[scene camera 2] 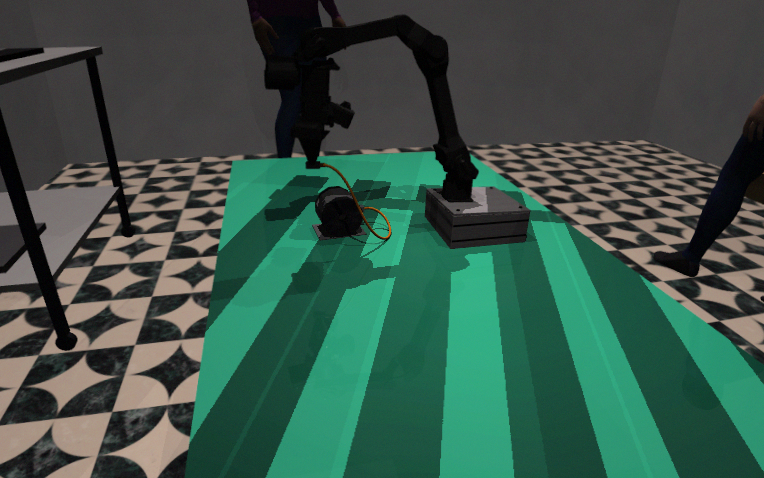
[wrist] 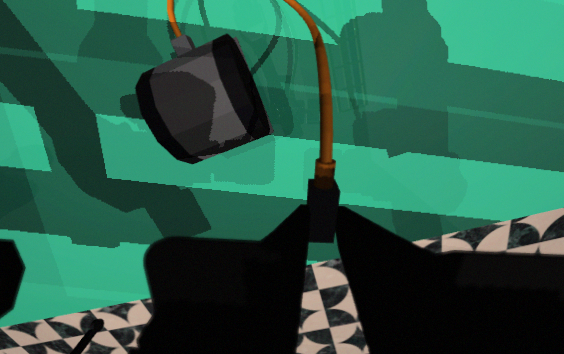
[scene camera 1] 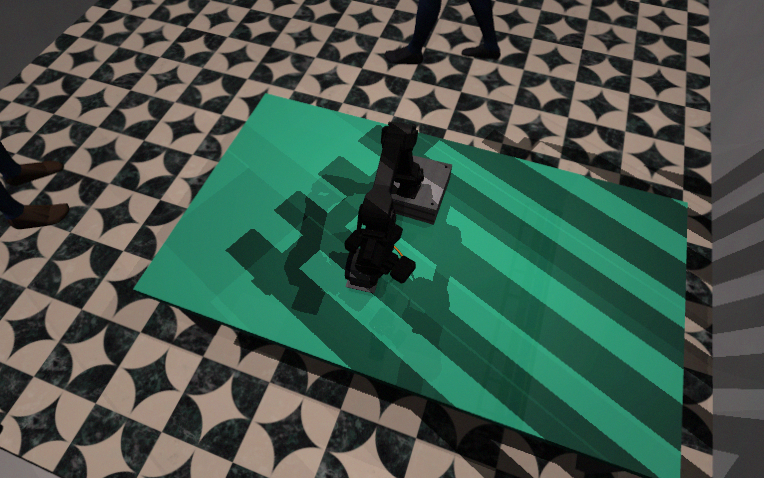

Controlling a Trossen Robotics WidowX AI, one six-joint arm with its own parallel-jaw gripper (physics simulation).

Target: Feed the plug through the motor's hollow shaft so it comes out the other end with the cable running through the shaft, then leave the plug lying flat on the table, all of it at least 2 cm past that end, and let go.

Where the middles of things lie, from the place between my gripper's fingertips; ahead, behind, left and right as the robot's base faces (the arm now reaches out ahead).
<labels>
Right now the plug (wrist: 323,203) is right at my hand.
</labels>
